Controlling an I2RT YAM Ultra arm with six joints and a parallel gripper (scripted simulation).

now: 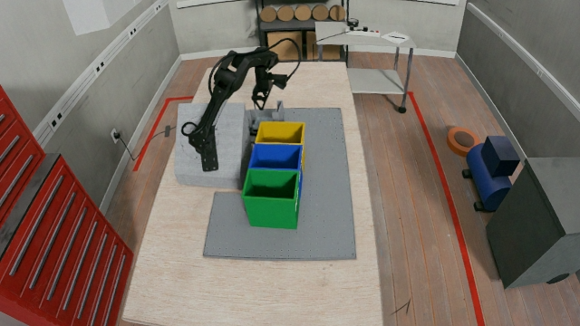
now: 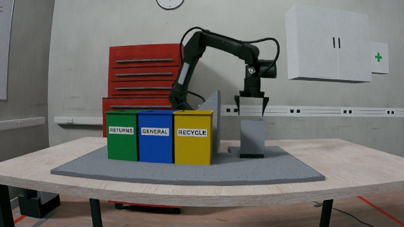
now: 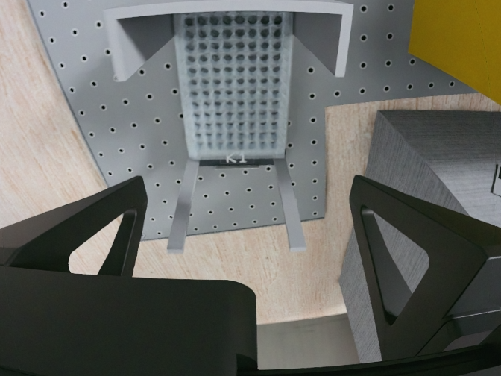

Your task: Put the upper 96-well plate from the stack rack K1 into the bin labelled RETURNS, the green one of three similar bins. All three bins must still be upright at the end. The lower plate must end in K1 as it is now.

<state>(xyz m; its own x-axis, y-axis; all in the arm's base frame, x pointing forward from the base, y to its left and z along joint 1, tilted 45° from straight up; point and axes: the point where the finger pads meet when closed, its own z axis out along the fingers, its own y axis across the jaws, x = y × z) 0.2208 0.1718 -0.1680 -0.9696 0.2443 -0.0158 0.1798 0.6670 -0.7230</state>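
My hand is 10 mm short of the clear 96-well plate, 10 mm to the right of it and 130 mm above it. The rest, counted from my hand: yellow recycle bin: 80 mm ahead, 220 mm to the right, 80 mm below; blue general bin: 60 mm ahead, 350 mm to the right, 80 mm below; green returns bin: 50 mm ahead, 480 mm to the right, 80 mm below.
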